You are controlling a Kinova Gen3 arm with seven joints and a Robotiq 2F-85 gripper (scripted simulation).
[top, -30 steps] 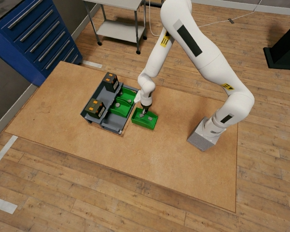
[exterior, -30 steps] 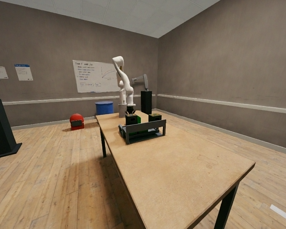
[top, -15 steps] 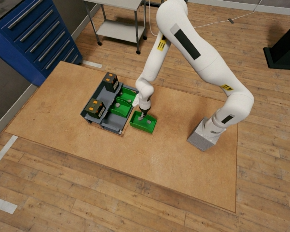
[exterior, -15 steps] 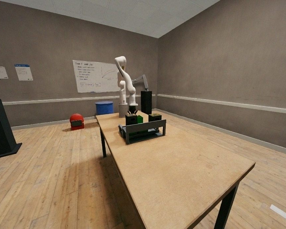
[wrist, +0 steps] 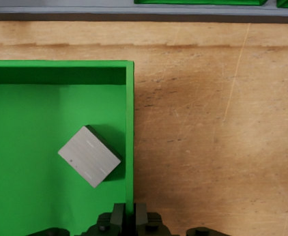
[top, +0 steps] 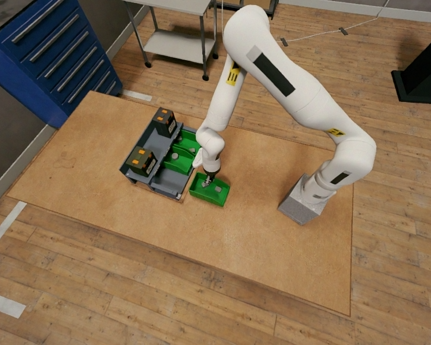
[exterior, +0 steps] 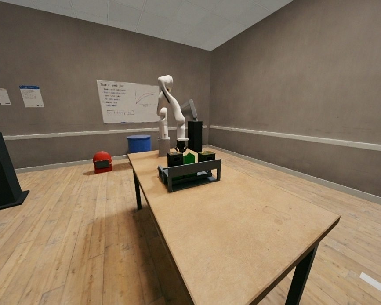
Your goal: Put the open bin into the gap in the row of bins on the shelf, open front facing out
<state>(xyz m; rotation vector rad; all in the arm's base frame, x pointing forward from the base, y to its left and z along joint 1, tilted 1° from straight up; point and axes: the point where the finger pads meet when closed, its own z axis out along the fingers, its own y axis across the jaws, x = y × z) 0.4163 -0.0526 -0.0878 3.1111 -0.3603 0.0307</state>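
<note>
My hand is 4 cm short of the grey part, 2 cm to the right of it and 6 cm above it. From my hand the other things lie so: grey shelf: 24 cm ahead, 11 cm to the right, 4 cm below.
</note>
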